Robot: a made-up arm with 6 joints.
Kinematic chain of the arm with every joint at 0, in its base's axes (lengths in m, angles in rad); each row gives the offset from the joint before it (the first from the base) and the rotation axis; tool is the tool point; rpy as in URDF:
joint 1: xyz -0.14 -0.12 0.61 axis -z
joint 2: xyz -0.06 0 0.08 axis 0.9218 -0.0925 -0.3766
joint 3: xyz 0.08 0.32 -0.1 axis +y
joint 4: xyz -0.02 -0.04 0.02 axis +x
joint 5: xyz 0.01 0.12 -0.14 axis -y
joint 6: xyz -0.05 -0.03 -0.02 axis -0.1 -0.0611 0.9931
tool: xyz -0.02 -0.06 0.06 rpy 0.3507 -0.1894 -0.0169
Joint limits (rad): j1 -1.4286..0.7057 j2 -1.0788..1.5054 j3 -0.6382..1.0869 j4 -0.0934..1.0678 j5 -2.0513..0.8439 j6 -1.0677..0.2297
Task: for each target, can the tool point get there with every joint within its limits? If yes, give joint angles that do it. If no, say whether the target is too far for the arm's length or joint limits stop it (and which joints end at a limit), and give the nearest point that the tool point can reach.
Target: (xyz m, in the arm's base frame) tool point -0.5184 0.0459 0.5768
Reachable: yes | joints -0.9532 0.0824 0.3710 0.6311 0.6127 -0.0775
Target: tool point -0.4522 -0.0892 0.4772
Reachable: yes | joints -1.2470 -0.1793 -0.0666 0.3281 -0.1649 0.0593
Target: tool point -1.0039 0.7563 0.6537
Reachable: no: too far | nearest point -0.5016 0.2468 0.6605 | short by 0.715 m
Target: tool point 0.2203 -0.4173 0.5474
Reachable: no: joint limits stop it (at a limit: joint 1, joint 2, joint 4, joint 5) | nearest point -0.1055 -0.3400 0.3387 | short by 0.395 m
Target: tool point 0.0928 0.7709 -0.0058
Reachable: no: too far | nearest point -0.0348 0.2824 0.3592 | short by 0.623 m
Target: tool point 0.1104 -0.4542 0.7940
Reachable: no: joint limits stop it (at a limit: joint 1, joint 2, joint 3, joint 4, joint 5, joint 6) | nearest point 0.0852 -0.2240 0.9049 | short by 0.257 m
